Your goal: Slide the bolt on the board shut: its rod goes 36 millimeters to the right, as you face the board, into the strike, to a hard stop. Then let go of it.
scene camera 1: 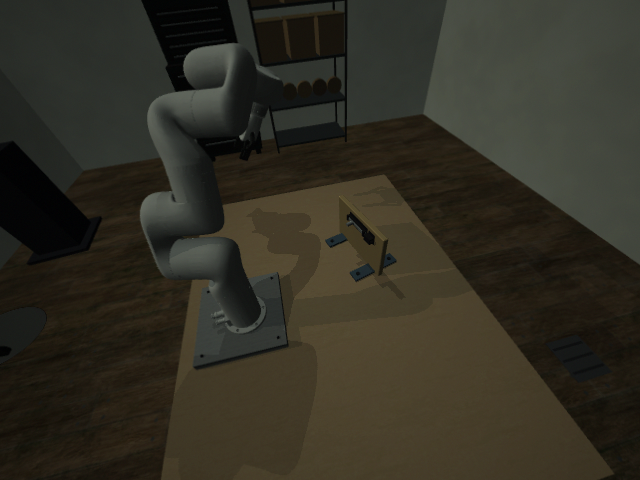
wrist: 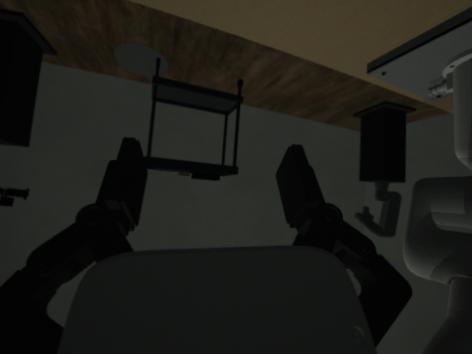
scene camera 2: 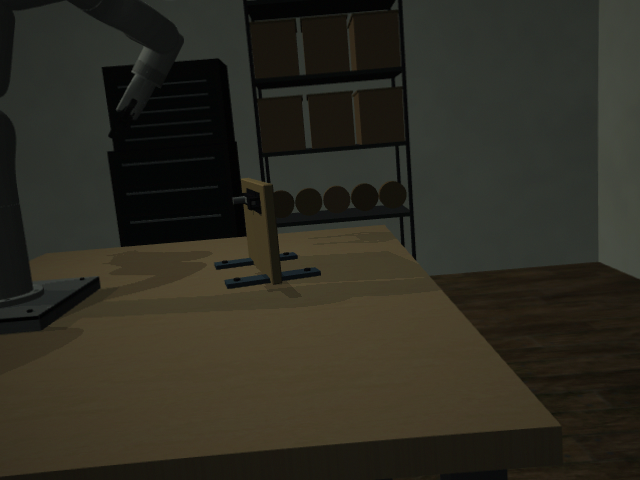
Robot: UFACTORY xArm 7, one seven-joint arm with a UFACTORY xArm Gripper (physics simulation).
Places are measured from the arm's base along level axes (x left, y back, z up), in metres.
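Pixels of known places: gripper, fingertip midpoint: (scene camera 1: 240,153) (wrist: 215,157) (scene camera 2: 115,138); arm's base at its link origin: (scene camera 1: 246,314) (scene camera 2: 1,299).
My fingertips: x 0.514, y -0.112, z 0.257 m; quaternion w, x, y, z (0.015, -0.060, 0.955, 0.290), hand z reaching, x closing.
For each thing: its top centre in the pictures, then the offset to it from my fingertips. "*": a spot on its surface instead. Level surfaces: height alone.
- upright wooden board at its top centre: (scene camera 2: 255,180) (scene camera 1: 361,215) dx -0.388, dy -0.320, dz -0.107 m
- bolt at its top centre: (scene camera 2: 243,191) (scene camera 1: 357,225) dx -0.411, dy -0.297, dz -0.123 m
- pale knob at its top centre: (scene camera 2: 238,196) (scene camera 1: 349,222) dx -0.376, dy -0.285, dz -0.135 m
- dark strike at a spot on its surface: (scene camera 1: 368,237) * dx -0.466, dy -0.310, dz -0.132 m
- table at its surface level: dz -0.282 m
The upright wooden board (scene camera 1: 361,250) (scene camera 2: 262,240) stands on blue feet on the table. Its face is toward the robot's side. The bolt (scene camera 1: 356,226) is on the upper part of this face, with a pale knob (scene camera 1: 349,223) (scene camera 2: 238,199) sticking out near the far end, the left as one faces the board. The dark strike (scene camera 1: 368,237) is at the near end. Whether the rod's tip touches the strike is too small to tell. My gripper (scene camera 1: 251,151) (wrist: 215,157) is open and empty, high up and well away from the board. Neither board nor bolt shows in the wrist view.
The arm's base plate (scene camera 1: 206,338) (scene camera 2: 67,302) is bolted to the table (scene camera 1: 403,382) (scene camera 2: 320,372), left of the board. A shelf rack (scene camera 1: 346,103) (scene camera 2: 407,170) and a dark drawer cabinet (scene camera 2: 170,178) stand behind the table. The wrist view shows a dark-framed cart (wrist: 195,166) by the wall.
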